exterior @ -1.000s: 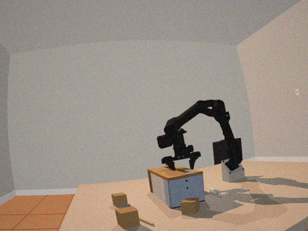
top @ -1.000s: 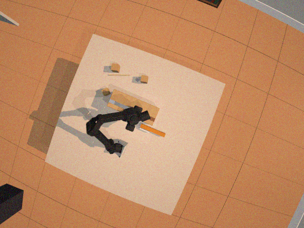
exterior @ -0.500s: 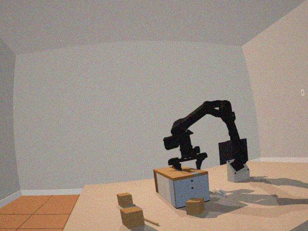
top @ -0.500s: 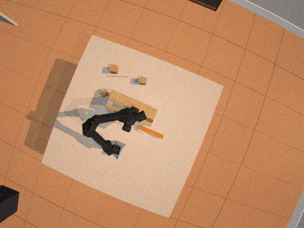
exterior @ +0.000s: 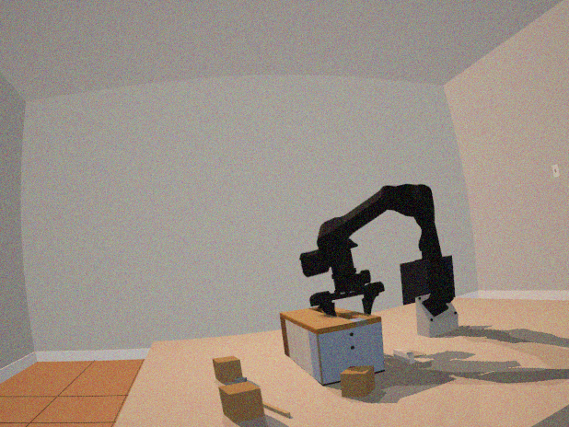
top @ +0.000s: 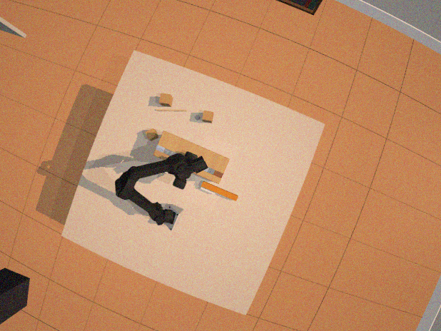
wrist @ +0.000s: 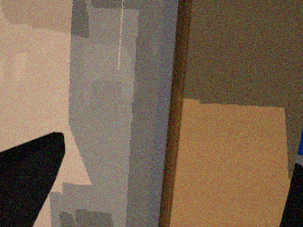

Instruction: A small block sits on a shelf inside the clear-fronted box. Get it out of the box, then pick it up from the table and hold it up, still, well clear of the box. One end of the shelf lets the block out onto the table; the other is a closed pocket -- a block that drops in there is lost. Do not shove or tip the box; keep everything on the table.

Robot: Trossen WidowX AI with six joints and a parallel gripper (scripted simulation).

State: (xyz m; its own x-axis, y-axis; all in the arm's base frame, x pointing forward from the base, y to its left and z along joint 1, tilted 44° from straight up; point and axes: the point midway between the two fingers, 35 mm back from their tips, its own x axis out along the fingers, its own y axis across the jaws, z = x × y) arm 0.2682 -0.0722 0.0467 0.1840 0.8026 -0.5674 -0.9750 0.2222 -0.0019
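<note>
Right now the blue block is 50 mm ahead of my gripper tip and 10 mm to the left of it. Round my gripper tip: box: 30 mm ahead, 10 mm to the right, 20 mm below; then orange bar: 80 mm behind, 210 mm to the right, 70 mm below.
</note>
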